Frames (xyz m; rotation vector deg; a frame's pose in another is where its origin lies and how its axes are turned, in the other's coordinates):
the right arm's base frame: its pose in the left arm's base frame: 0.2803 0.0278 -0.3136 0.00 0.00 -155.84
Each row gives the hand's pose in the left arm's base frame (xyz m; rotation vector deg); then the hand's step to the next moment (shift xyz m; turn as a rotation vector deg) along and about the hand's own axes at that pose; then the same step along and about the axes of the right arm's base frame.
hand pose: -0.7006 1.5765 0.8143 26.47 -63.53 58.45
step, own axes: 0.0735 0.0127 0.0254 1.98 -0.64 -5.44
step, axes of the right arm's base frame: 0.0084 -0.0251 0.0742 -5.09 -2.80 -0.39
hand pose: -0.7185 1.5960 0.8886 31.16 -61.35 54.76
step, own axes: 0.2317 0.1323 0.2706 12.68 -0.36 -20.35
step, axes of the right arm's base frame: 0.2121 -0.0367 0.3131 -19.45 -13.65 3.22
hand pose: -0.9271 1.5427 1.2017 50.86 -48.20 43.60
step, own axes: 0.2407 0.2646 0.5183 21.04 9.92 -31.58
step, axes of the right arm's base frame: 0.3604 0.1586 0.4915 -24.70 -28.86 9.77
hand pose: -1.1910 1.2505 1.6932 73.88 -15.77 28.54
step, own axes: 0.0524 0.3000 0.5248 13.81 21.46 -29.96
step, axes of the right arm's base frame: 0.2361 0.3720 0.4172 -13.56 -33.01 16.59
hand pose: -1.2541 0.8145 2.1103 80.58 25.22 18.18
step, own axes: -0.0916 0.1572 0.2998 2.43 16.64 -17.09
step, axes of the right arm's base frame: 0.0523 0.2856 0.1967 -2.77 -18.97 14.40
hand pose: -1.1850 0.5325 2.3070 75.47 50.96 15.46
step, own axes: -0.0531 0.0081 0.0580 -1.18 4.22 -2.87
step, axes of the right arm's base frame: 0.0228 0.0702 0.0284 0.34 -2.87 4.37
